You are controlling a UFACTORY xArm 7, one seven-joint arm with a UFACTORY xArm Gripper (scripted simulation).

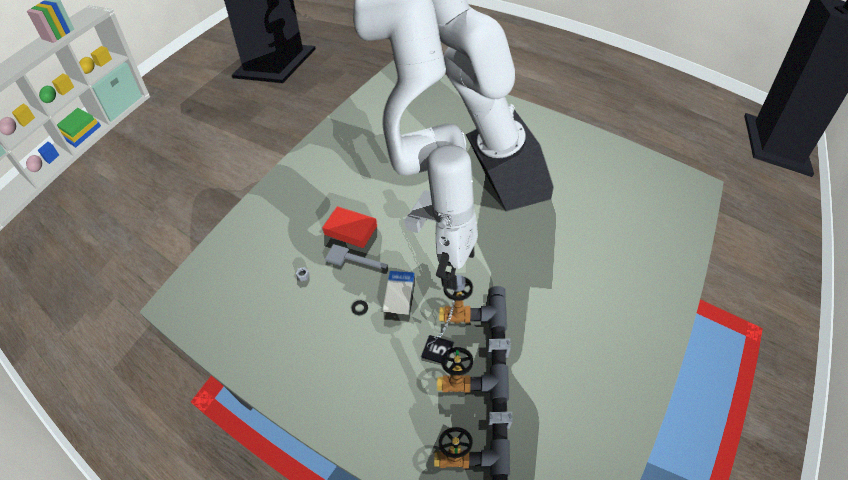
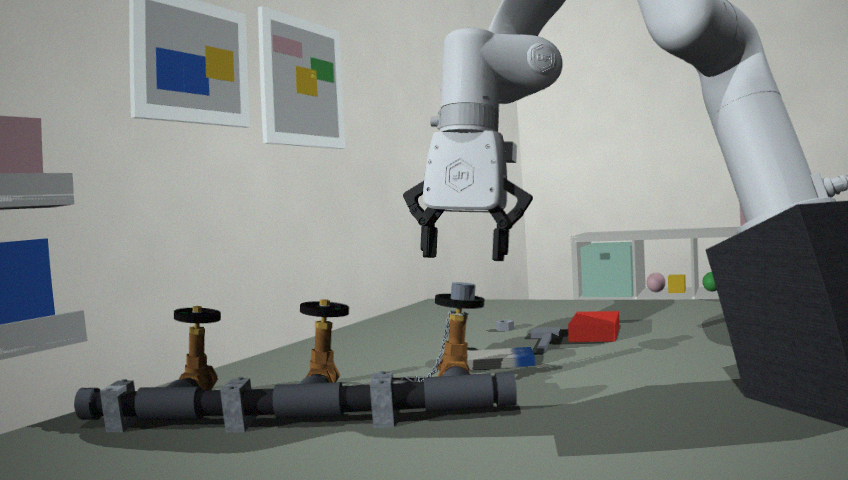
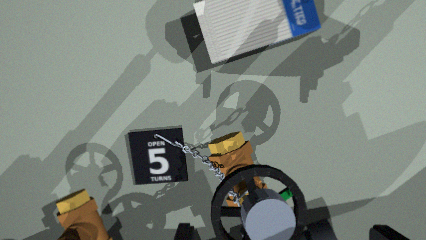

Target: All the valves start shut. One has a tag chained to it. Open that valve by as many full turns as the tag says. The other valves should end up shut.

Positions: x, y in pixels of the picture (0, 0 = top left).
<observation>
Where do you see a red block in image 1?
354, 228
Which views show the red block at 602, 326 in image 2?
Image 1 and image 2 only.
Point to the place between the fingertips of my gripper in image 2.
463, 259
</observation>
